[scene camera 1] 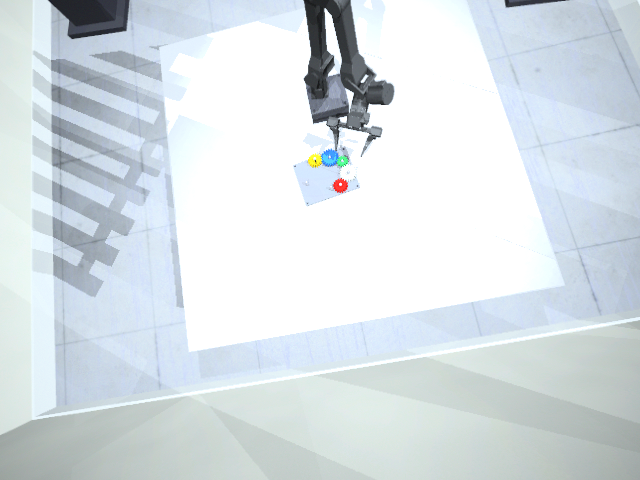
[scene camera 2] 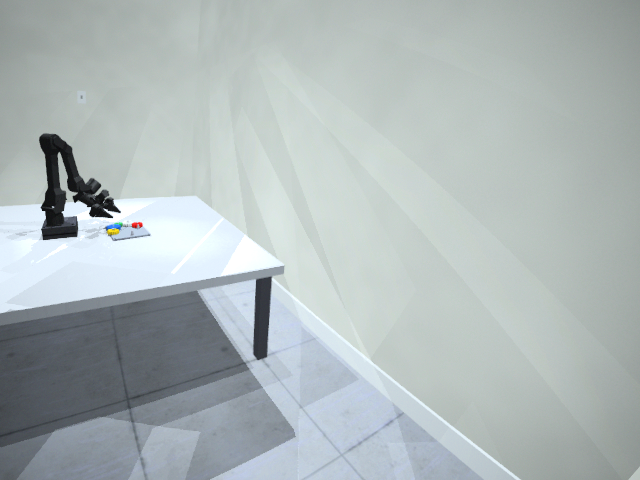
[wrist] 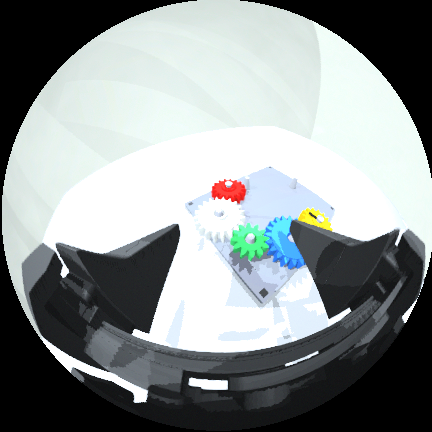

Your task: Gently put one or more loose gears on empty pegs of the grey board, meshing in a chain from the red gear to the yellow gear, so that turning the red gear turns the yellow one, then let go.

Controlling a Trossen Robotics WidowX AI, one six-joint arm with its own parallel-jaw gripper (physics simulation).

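Places are measured from the arm's base along level axes (x ahead, y right, z down), in centimetres.
Where they show: gripper, between the fingertips: (scene camera 1: 348,154) (scene camera 2: 117,215) (wrist: 236,227); arm's base, origin of its link: (scene camera 1: 319,90) (scene camera 2: 55,223).
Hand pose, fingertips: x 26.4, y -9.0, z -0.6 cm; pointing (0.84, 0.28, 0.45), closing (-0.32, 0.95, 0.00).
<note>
Each offset is from my fingertips to the centre of the thing. "*": to the spot under its first point. Level surfaces: height alone.
The grey board {dy +8.7, dx +4.6, dz +4.7 cm} (scene camera 1: 320,191) (scene camera 2: 140,234) (wrist: 270,197) lies flat on the table. The red gear {* dy +3.3, dx +10.0, dz +3.2 cm} (scene camera 1: 340,185) (scene camera 2: 136,225) (wrist: 228,192), a white gear {dy +0.1, dx +5.0, dz +4.5 cm} (scene camera 1: 347,173) (wrist: 215,226), a green gear {* dy +2.0, dx +0.7, dz +3.7 cm} (scene camera 1: 342,161) (wrist: 250,242), a blue gear {* dy +6.7, dx -1.1, dz +3.4 cm} (scene camera 1: 329,157) (wrist: 281,240) and the yellow gear {dy +12.2, dx -1.0, dz +4.5 cm} (scene camera 1: 314,160) (scene camera 2: 113,231) (wrist: 312,218) sit on its pegs, each beside the one before, their teeth appearing to meet. Two empty pegs show in the wrist view, one peg {dy +15.6, dx +7.7, dz +4.3 cm} (wrist: 294,183) apart and one peg {dy +6.7, dx +10.2, dz +4.3 cm} (wrist: 247,182) beside the red gear. My gripper (scene camera 1: 349,152) (scene camera 2: 116,214) is open and empty, above the board's arm-side edge.
The arm's dark base (scene camera 1: 329,105) (scene camera 2: 59,228) stands on the white table {dz +6.2 cm} (scene camera 1: 361,258) (scene camera 2: 206,248), close to the board on the side of the blue gear. No loose gear shows beside the board. A wall (scene camera 2: 465,206) rises beyond the table.
</note>
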